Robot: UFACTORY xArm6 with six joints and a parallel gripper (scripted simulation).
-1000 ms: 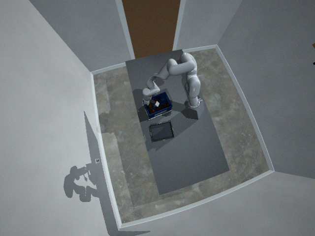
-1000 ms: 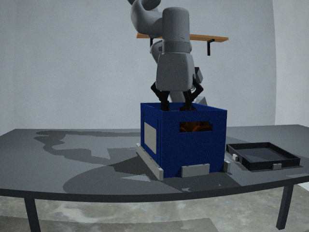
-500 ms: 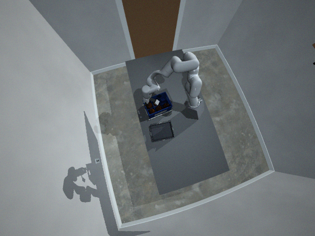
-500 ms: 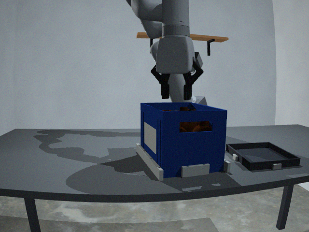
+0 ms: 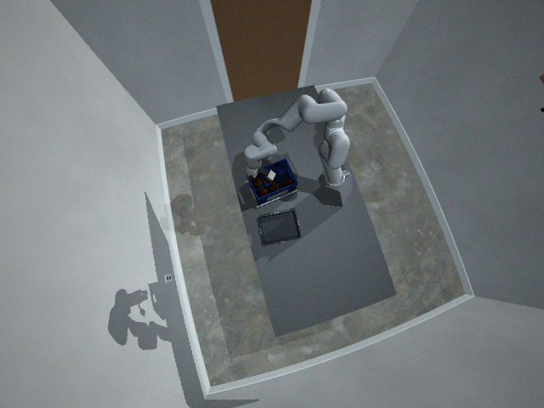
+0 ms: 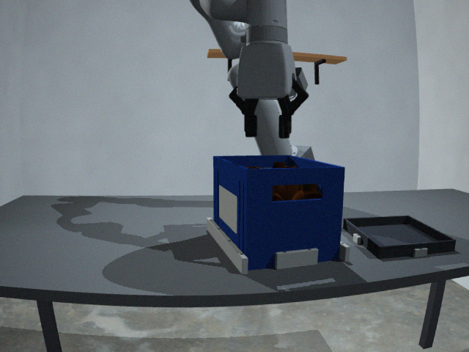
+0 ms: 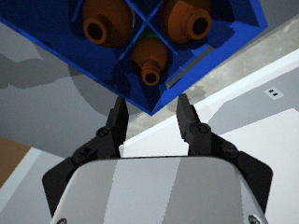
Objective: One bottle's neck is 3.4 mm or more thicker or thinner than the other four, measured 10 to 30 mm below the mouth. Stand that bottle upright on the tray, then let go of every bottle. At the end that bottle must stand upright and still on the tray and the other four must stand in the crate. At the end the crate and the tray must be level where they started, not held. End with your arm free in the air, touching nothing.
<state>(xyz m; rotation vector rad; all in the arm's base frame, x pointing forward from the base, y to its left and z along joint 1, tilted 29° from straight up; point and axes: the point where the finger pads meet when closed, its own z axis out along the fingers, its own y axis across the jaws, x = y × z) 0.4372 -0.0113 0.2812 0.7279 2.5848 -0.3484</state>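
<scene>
The blue crate lies 90 mm behind my hand, 30 mm to the left of it and 160 mm below it. From my hand the other things lie so: bottle: 90 mm behind, 10 mm to the right, 150 mm below; dark tray: 80 mm behind, 320 mm to the left, 230 mm below.
</scene>
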